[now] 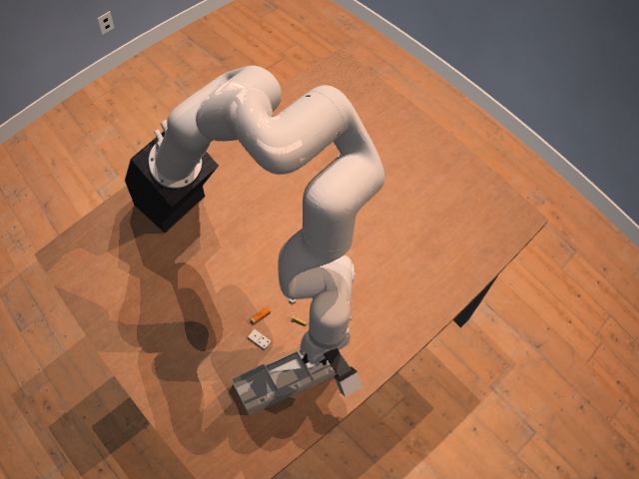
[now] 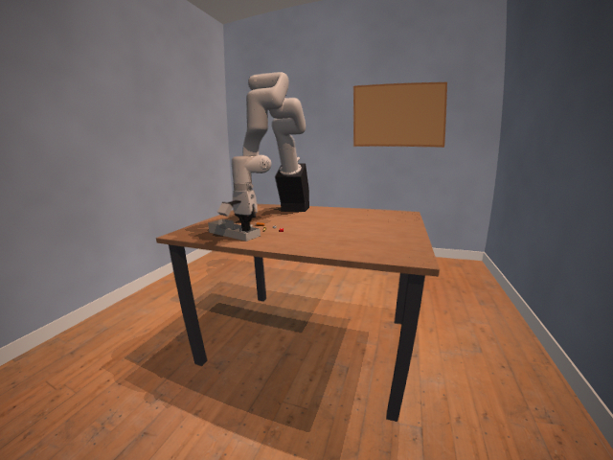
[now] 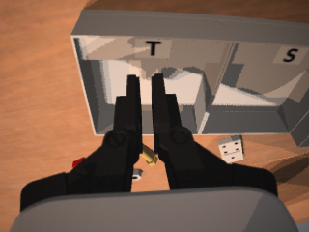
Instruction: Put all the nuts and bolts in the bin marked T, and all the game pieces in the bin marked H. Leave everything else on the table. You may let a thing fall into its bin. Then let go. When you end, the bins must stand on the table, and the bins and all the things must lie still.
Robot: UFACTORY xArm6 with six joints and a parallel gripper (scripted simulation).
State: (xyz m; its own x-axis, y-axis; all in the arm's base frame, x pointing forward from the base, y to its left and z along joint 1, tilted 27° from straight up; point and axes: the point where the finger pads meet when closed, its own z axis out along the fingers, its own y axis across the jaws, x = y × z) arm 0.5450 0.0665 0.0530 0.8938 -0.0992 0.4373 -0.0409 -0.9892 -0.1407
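My hand is 120 mm past the white domino, 90 mm to the left of it and 40 mm above it. From my hand the other things lie so: grey bin tray (90 mm to the right, 30 mm below, 10 mm behind); then brass bolt (120 mm behind, 40 mm below, 10 mm to the left); then red USB stick (150 mm behind, 80 mm to the left, 50 mm below).
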